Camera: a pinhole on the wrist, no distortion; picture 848 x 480 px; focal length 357.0 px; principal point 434.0 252.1 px. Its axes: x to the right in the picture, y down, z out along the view. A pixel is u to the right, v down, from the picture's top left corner.
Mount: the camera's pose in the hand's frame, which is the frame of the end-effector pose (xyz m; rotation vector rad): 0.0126 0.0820 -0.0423 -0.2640 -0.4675 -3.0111
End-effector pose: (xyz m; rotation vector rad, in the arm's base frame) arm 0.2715 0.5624 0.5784 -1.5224 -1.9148 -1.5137
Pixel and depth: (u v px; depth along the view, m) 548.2 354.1 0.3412
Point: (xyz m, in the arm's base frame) 0.4792 0.8070 0.4675
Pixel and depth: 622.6 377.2 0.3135
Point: 0.4795 0.7669 0.4176
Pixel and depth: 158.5 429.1 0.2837
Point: 0.2760 0.9034 0.7170
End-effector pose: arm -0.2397 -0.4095 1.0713 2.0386 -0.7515 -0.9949
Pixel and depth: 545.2 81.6 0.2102
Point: -0.4122 -0.5697 1.2169
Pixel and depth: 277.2 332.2 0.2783
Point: -0.3418 -0.6874 0.9987
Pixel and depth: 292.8 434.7 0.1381
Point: -0.2814 -0.5497 1.0398
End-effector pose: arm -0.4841 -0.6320 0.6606 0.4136 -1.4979 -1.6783
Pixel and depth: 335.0 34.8 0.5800
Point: -0.6662 -0.5234 1.3725
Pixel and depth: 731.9 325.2 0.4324
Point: -0.6102 -0.1277 0.7988
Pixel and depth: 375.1 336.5 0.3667
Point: -0.7521 -0.5213 0.8810
